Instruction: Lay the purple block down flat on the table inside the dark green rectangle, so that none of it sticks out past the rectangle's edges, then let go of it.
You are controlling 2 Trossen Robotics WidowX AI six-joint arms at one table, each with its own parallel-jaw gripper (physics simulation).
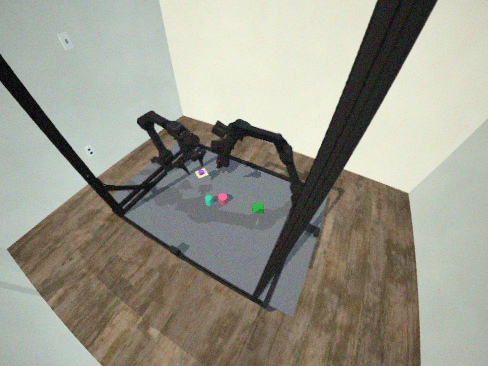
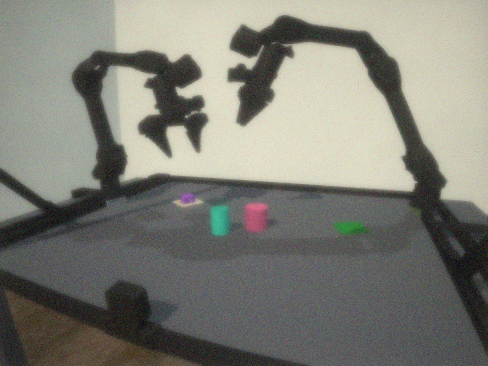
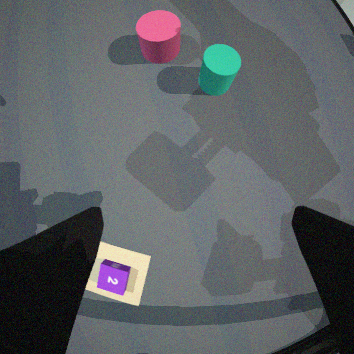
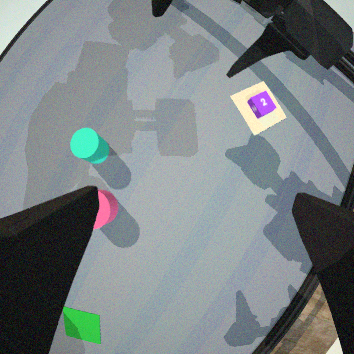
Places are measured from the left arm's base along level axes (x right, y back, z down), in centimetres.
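Where they show: left gripper, fingertip midpoint: (image 1: 196, 170) (image 2: 185, 155) (image 3: 202, 217) (image 4: 191, 41); right gripper, fingertip midpoint: (image 2: 239, 124) (image 4: 201, 200); left arm's base, origin of the base link: (image 1: 169, 167) (image 2: 111, 196) (image 4: 262, 3); right arm's base, origin of the base link: (image 1: 296, 200) (image 2: 425, 206).
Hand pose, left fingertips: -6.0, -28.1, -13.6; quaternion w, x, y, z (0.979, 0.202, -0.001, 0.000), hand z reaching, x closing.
Note:
Each offset is from my left fingertips to the top centre of the thing, as dx, dy, dz. "spot": to the spot under its first point. Level surfaces: height alone.
The purple block @(-8.2, +9.3, +13.5) (image 1: 201, 171) (image 2: 187, 197) (image 3: 113, 277) (image 4: 262, 104), marked "2", stands on a small cream pad @(-8.2, +9.3, +15.3) (image 2: 179, 203) (image 3: 138, 267) (image 4: 261, 124) at the far left of the grey table @(dz +15.4) (image 1: 206, 247). The green rectangle @(spot: -14.9, -37.0, +15.3) (image 1: 258, 208) (image 2: 350, 227) (image 4: 82, 324) lies flat on the table far to the right. My left gripper (image 1: 194, 165) (image 2: 184, 152) (image 3: 202, 217) is open and empty, hanging well above the block. My right gripper (image 1: 222, 163) (image 2: 240, 123) (image 4: 201, 200) is open and empty, high above the table's back middle.
A teal cylinder @(+3.4, -13.8, +10.0) (image 1: 208, 200) (image 2: 220, 220) (image 3: 219, 68) (image 4: 89, 145) and a pink cylinder @(-3.2, -18.7, +10.5) (image 1: 222, 198) (image 2: 256, 217) (image 3: 159, 35) (image 4: 105, 208) stand upright side by side between the block and the rectangle. A black frame post (image 1: 351, 109) rises at the right. A black clamp (image 2: 128, 305) sits on the front edge.

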